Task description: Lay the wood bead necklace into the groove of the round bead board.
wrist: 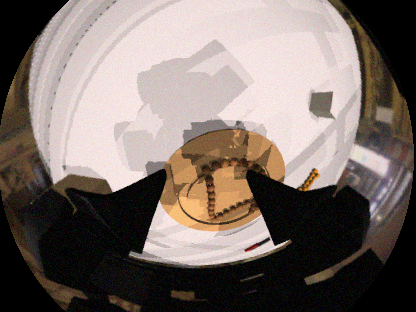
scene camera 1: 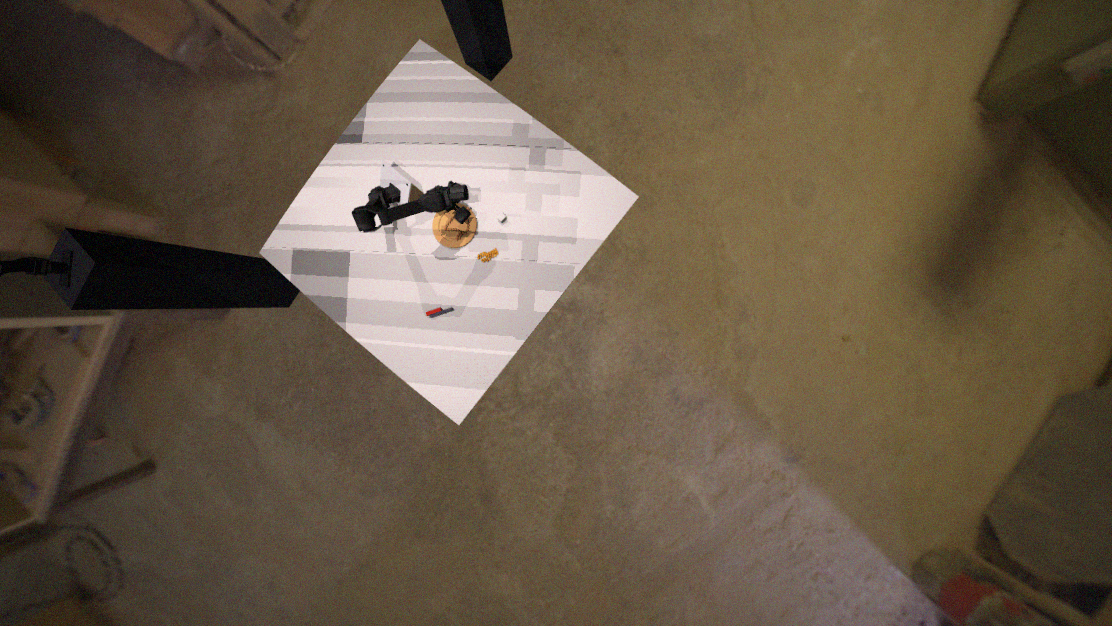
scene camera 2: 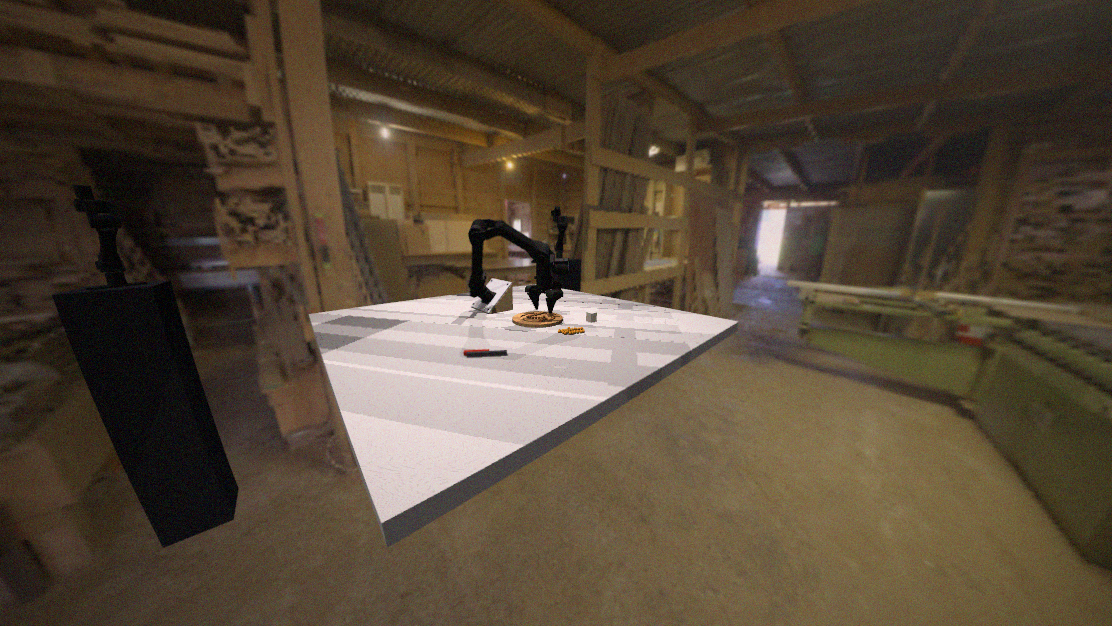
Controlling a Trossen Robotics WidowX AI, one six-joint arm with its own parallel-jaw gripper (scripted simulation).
Scene:
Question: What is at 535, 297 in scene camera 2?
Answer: My gripper.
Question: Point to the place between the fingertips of my gripper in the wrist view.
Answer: At 207, 173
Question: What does my gripper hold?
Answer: Nothing.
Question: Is my gripper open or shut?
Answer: Open.

